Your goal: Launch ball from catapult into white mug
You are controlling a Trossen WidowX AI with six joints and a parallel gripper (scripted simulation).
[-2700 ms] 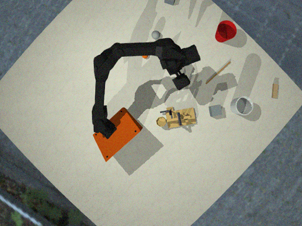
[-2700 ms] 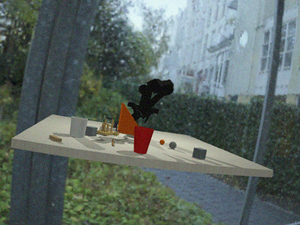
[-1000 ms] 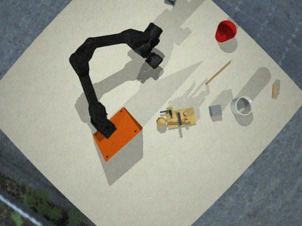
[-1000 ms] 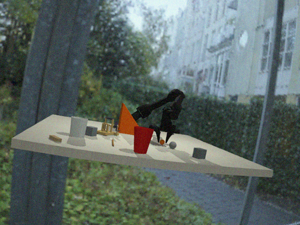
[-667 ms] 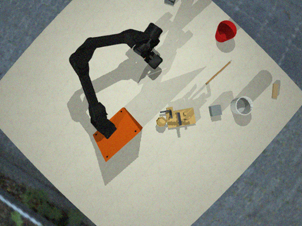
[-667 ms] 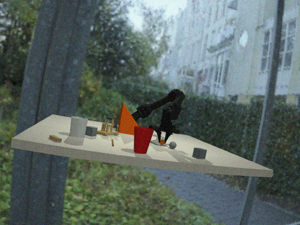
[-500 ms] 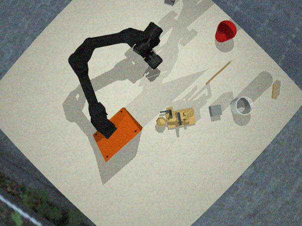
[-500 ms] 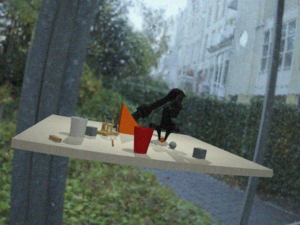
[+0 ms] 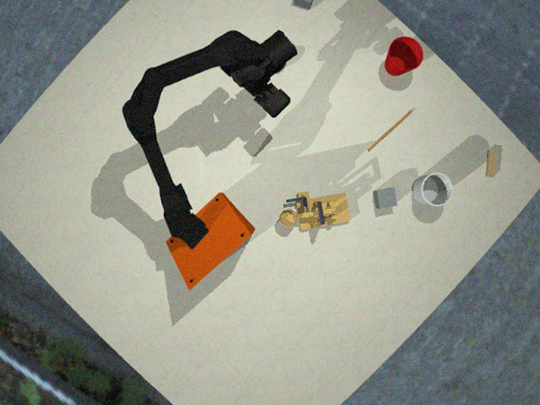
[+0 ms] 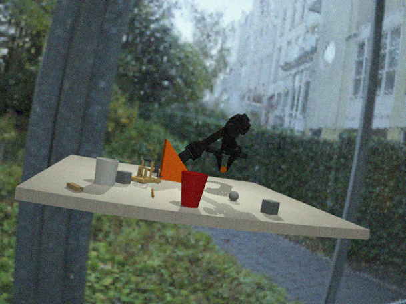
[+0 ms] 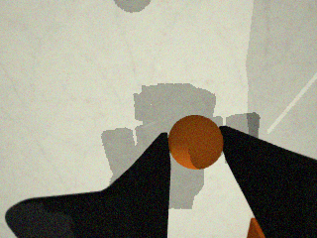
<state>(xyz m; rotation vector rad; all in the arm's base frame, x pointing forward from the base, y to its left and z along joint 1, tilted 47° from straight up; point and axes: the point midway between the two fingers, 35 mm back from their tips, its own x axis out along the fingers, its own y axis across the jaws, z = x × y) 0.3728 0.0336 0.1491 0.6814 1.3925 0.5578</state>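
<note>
Now: gripper tip 130 mm past the wooden catapult, 300 mm to the left of it and 60 mm above it. Round my gripper tip: orange ball 10 mm above; then grey ball 120 mm ahead, 30 mm to the left, 90 mm below; then thin wooden stick 190 mm ahead, 330 mm to the right, 110 mm below.
</note>
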